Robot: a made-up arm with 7 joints.
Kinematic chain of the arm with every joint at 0, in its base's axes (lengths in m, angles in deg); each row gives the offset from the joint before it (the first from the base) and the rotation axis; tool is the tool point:
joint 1: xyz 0 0.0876 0 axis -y
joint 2: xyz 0 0.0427 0 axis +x
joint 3: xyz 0 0 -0.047 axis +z
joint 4: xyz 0 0 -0.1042 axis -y
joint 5: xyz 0 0 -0.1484 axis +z
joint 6: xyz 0 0 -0.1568 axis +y
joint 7: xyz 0 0 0 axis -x
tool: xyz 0 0 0
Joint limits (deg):
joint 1: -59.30..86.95
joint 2: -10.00..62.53
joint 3: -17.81..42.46
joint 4: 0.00..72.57
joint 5: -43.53..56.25
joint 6: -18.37..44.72
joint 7: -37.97..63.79
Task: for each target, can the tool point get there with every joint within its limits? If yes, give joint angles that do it. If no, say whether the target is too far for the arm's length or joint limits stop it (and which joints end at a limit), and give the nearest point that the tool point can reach.
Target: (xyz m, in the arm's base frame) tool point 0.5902 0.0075 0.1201
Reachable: no: too far | nearest point 0.4356 0.0413 0.0753 | short by 0.165 m
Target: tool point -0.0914 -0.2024 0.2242
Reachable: no: joint limits stop it (at a limit: joint 1, joint 2, joint 3, joint 4) | nearest point 0.2379 0.0005 0.2649 | short by 0.389 m
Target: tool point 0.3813 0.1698 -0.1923
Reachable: yes | joints 34.32 7.05 -1.85 42.60 -7.99 27.94 25.30
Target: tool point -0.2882 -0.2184 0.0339
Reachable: no: joint limits stop it (at a limit: joint 1, joint 2, joint 4) | nearest point -0.3865 0.0510 -0.2295 | short by 0.389 m
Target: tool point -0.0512 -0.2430 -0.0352
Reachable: no: joint limits stop it (at a limit: joint 1, joint 2, joint 3, joint 4) | nearest point -0.0506 0.0005 -0.3525 | short by 0.400 m
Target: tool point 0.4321 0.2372 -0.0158
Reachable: yes | joints 69.40 12.85 5.41 26.85 -18.12 6.07 -26.19
